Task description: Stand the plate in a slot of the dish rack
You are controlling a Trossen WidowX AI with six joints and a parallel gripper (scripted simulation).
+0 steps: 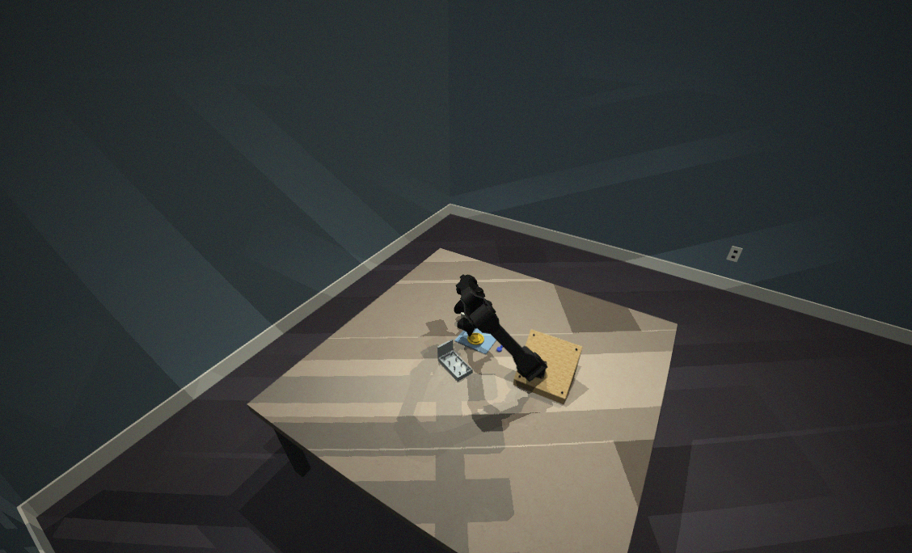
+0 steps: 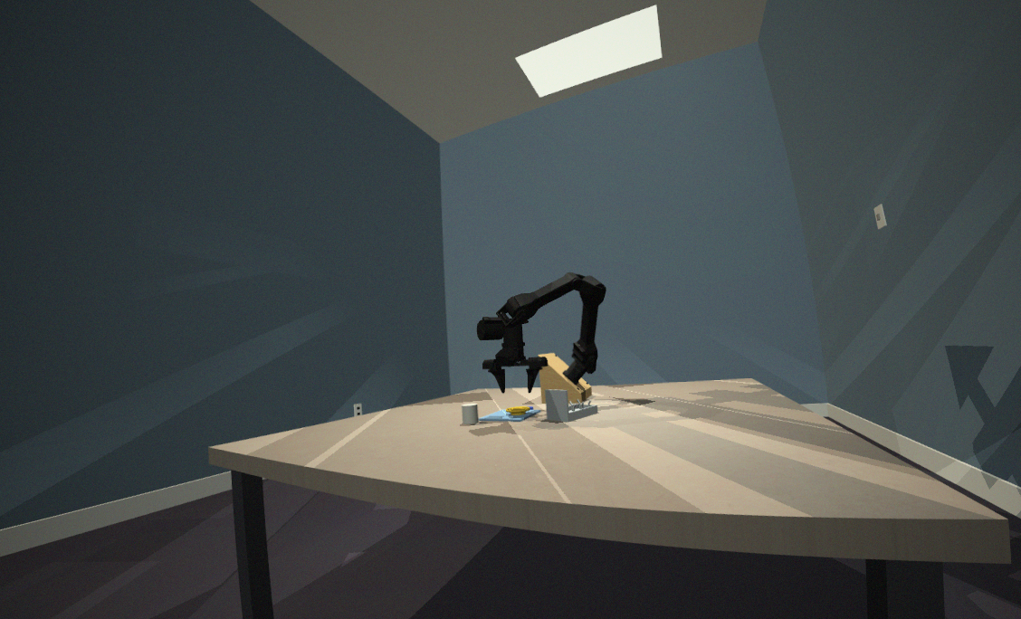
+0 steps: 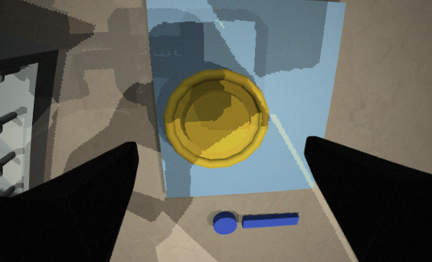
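The yellow plate lies 5 cm below my gripper tip and 1 cm behind it. Round my gripper tip: grey dish rack 16 cm to the left, 4 cm below, 2 cm ahead; white cup 11 cm to the right, 9 cm ahead, 4 cm below; blue spoon 12 cm behind, 6 cm below, 2 cm to the right.
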